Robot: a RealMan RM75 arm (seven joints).
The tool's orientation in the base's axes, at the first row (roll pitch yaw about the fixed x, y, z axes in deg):
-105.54, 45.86, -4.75
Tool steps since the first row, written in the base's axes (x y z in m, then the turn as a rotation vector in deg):
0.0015, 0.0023, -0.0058, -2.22, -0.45, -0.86
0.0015, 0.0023, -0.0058, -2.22, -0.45, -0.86
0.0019, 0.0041, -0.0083, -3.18, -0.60, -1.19
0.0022, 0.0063, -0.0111, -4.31, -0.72, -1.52
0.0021, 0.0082, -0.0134, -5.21, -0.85, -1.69
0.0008, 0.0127, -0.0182, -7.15, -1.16, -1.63
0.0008, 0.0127, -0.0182, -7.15, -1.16, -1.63
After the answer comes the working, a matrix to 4 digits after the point.
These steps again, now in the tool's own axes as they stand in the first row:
0.0051, 0.0023, 0.0032, -0.90, 2.25, -0.03
0.0051, 0.0023, 0.0032, -0.90, 2.25, -0.03
0.0070, 0.0034, 0.0053, -1.32, 3.19, -0.01
0.0091, 0.0046, 0.0080, -1.86, 4.24, 0.06
0.0106, 0.0058, 0.0103, -2.35, 5.02, 0.07
0.0129, 0.0090, 0.0157, -3.73, 6.42, -0.03
0.0129, 0.0090, 0.0157, -3.73, 6.42, -0.03

The tool's axes in the first row as the columns of a matrix, in the base's axes (rounded; the answer above uses it unrounded):
0.6940, -0.7112, -0.1118
-0.0577, -0.2097, 0.9761
-0.7176, -0.6710, -0.1866

